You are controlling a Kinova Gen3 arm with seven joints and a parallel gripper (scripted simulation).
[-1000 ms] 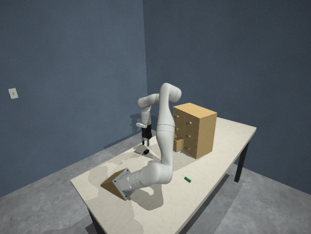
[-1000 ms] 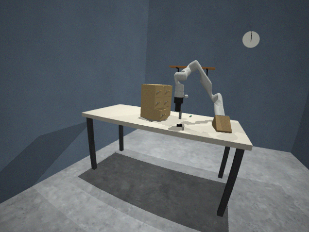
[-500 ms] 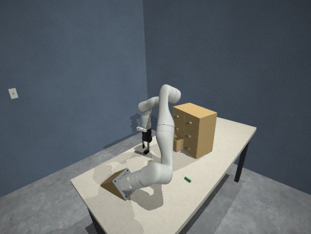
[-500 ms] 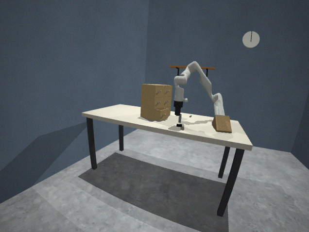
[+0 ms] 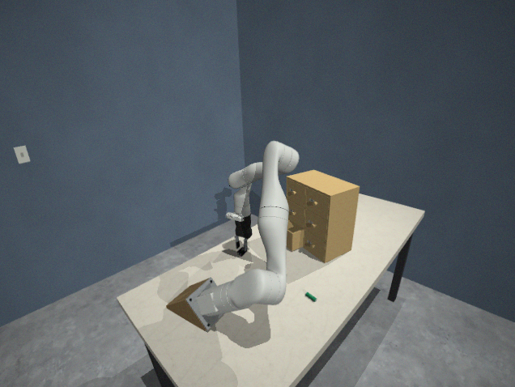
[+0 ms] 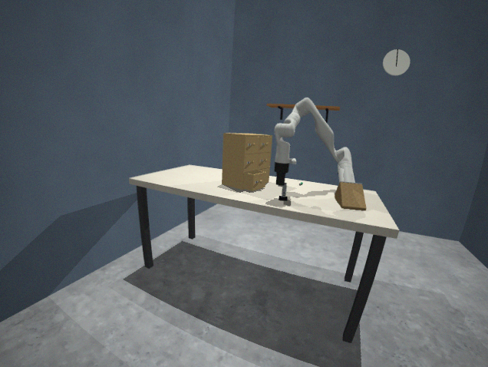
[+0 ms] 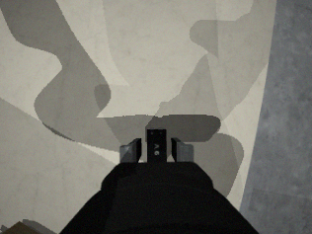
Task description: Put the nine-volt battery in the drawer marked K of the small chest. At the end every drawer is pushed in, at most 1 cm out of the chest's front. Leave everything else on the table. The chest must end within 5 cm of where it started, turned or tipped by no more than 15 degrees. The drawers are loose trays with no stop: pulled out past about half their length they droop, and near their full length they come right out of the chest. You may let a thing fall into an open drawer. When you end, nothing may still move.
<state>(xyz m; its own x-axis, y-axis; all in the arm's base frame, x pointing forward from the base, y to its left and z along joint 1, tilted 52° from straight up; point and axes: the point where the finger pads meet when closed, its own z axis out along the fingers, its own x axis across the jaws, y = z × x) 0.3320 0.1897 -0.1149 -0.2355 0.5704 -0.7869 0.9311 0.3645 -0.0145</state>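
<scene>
The nine-volt battery is 3 cm below my hand and 1 cm behind it. From my hand the other things lie so: green cylinder 42 cm to the right, 4 cm below, 2 cm behind.
</scene>
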